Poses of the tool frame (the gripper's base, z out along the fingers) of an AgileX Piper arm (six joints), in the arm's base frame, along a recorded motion.
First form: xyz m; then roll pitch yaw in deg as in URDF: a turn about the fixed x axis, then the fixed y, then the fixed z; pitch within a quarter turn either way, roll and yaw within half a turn.
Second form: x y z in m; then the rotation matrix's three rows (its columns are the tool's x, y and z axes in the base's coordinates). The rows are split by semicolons. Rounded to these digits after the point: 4 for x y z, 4 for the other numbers.
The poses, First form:
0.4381 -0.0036 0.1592 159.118 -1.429 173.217
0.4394 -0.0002 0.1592 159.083 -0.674 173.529
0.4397 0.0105 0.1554 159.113 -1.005 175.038
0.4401 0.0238 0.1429 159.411 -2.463 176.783
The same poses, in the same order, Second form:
0.4381 -0.0036 0.1592; -0.9927 0.1192 0.0190; 0.1181 0.9267 0.3567; 0.0249 0.3563 -0.9340
0.4394 -0.0002 0.1592; -0.9936 0.1094 0.0293; 0.1127 0.9277 0.3560; 0.0118 0.3570 -0.9340
0.4397 0.0105 0.1554; -0.9961 0.0870 0.0145; 0.0865 0.9302 0.3566; 0.0175 0.3565 -0.9341
0.4401 0.0238 0.1429; -0.9975 0.0676 -0.0204; 0.0561 0.9338 0.3534; 0.0430 0.3513 -0.9353

